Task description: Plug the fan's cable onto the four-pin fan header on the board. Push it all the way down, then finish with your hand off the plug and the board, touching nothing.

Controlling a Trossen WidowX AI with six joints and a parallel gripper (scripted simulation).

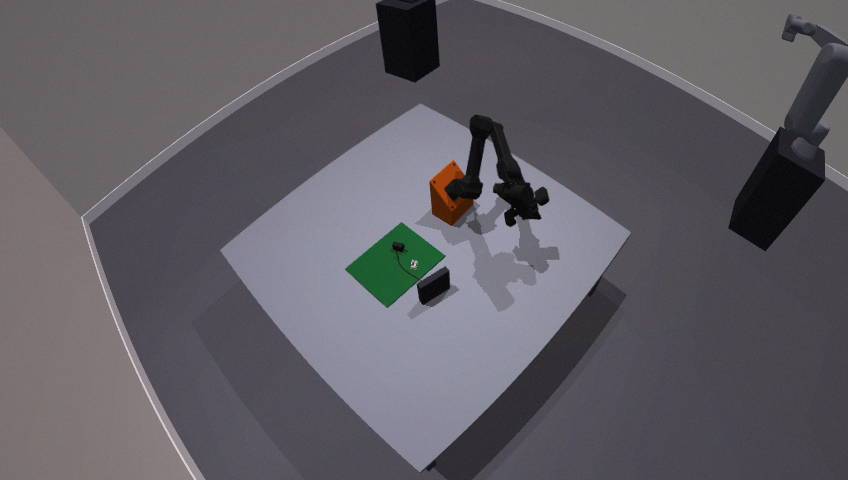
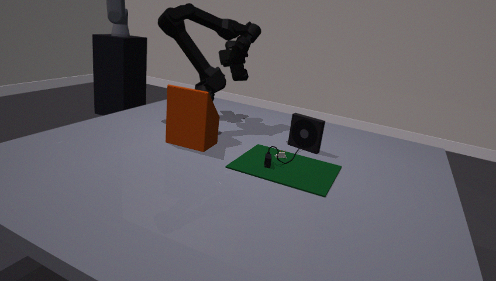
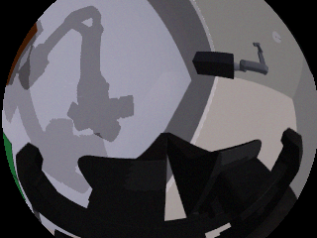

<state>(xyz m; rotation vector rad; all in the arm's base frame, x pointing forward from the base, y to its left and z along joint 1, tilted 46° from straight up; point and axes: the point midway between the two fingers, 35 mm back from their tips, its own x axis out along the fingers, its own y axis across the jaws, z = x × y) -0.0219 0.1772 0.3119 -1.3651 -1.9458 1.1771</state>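
The dark plug lies 430 mm to the right of my gripper tip, 310 mm ahead of it and 180 mm below it. Round my gripper tip: green board: 400 mm to the right, 370 mm ahead, 210 mm below; then black fan: 380 mm ahead, 210 mm to the right, 140 mm below.
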